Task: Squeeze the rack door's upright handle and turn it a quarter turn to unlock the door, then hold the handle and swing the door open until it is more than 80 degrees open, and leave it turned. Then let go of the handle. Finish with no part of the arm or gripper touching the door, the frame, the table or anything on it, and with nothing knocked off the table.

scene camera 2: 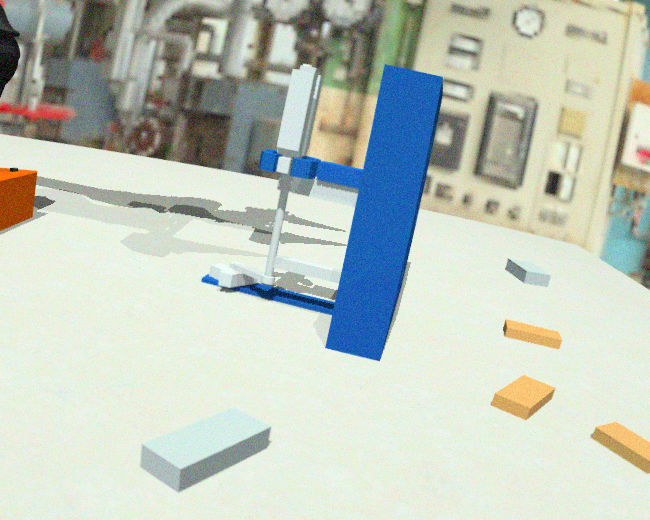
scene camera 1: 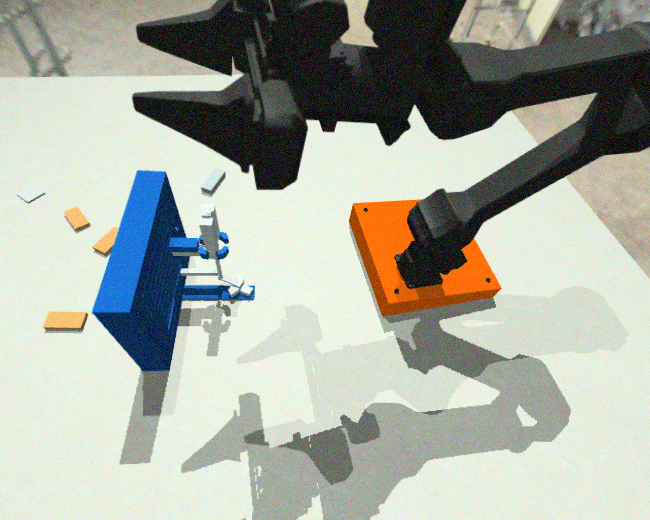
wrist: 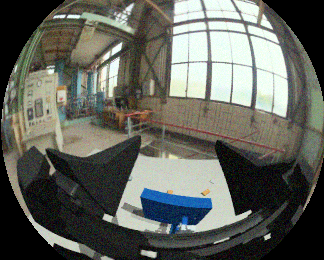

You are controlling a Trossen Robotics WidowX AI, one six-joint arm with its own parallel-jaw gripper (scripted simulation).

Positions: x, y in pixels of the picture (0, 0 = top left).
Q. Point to a blue rack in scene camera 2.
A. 386, 193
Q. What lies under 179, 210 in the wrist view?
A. A blue rack.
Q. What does my gripper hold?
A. Nothing.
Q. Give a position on a blue rack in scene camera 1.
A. At 139, 300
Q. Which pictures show my gripper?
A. Scene camera 1 and the wrist view only.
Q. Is my gripper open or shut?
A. Open.
